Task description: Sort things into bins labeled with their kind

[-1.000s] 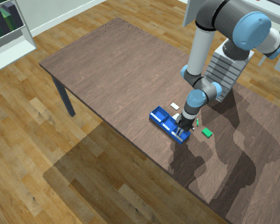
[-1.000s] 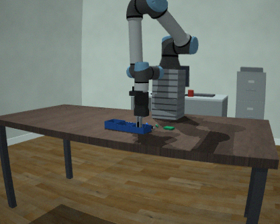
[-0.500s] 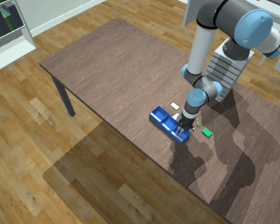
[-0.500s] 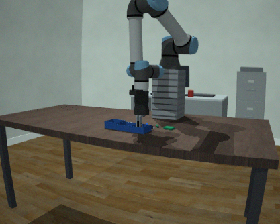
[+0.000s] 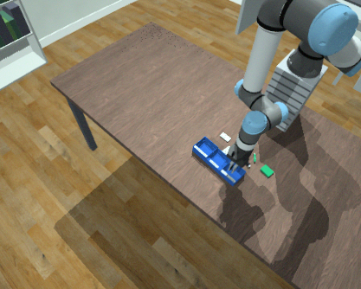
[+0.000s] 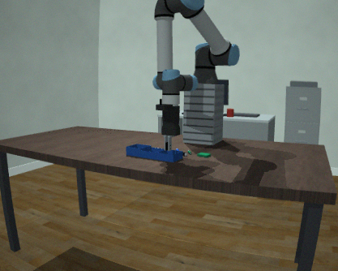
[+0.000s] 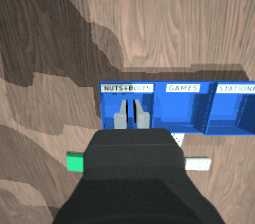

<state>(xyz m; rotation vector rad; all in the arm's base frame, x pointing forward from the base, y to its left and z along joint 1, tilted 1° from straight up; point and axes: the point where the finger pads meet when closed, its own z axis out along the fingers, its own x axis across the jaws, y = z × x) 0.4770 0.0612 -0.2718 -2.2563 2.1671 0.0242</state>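
Right now the green block is 140 mm behind my hand, 110 mm to the left of it and 50 mm below it. Round my hand: blue cylinder: 140 mm behind, 50 mm below, 40 mm to the right; blue three-part bin: 80 mm to the right, 40 mm below, 10 mm behind; black cylinder: 100 mm behind, 50 mm below, 10 mm to the left.
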